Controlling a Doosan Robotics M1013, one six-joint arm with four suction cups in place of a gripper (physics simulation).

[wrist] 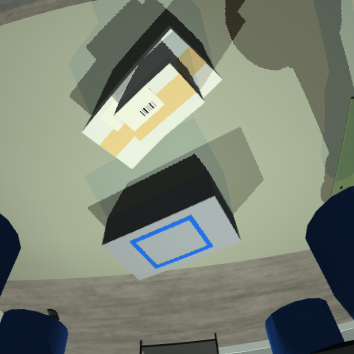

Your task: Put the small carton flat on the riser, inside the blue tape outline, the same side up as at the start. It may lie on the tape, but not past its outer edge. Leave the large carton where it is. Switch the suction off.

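Frame: origin at the arm's base, x ahead, y left, z up, level; centimetres.
Seen in the pictures: hand, tool point: point(165, 291).
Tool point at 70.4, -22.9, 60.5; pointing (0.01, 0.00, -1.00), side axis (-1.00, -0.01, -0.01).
Offsets run from my tool point to a thing's top centre, as dx, dy, dz. "*": to the spot under its first point. Level surfaces: height alone.
The small carton @(+0.7, +8.1, -43.4) point(157, 102), pale with a tan tape strip and a barcode label facing up, lies on top of the large carton @(* +11.5, +19.9, -50.8) point(112, 146) in the upper middle of the wrist view. The large carton is pale with tan tape, and part of its top is hidden by the small one. The riser @(* -16.8, +43.9, -48.9) point(223, 225), a box with a grey top and dark sides, stands below them in the view. The blue tape outline @(* +0.5, +44.8, -48.9) point(161, 229) on its top is bare. My suction gripper point(167, 285) shows as dark blue cups at the left, right and bottom edges. It holds nothing and is apart from the cartons.
The pale green table @(dz -60.9) point(45, 200) carries the cartons and riser, with shadows around them. Its edge runs below the riser, with grey wood-like floor point(165, 297) beyond. A green panel point(346, 160) shows at the right edge, and a dark framed object point(179, 347) at the bottom.
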